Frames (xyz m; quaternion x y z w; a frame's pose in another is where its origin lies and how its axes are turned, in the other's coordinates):
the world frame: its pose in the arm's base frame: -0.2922 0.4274 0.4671 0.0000 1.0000 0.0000 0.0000
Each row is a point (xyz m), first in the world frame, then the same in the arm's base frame.
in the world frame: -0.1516 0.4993 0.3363
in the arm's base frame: -0.1406 0.9267 0.1308
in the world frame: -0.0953 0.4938 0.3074
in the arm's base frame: -0.1969 0.9212 0.1597
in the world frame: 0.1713 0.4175 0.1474
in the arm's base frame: -0.4635 0.8449 0.3197
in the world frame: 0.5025 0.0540 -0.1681
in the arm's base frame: -0.7947 0.4814 0.6352
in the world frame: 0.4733 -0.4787 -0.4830
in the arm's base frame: -0.7655 -0.0513 0.9501
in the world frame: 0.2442 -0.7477 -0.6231
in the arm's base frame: -0.5364 -0.3203 1.0902
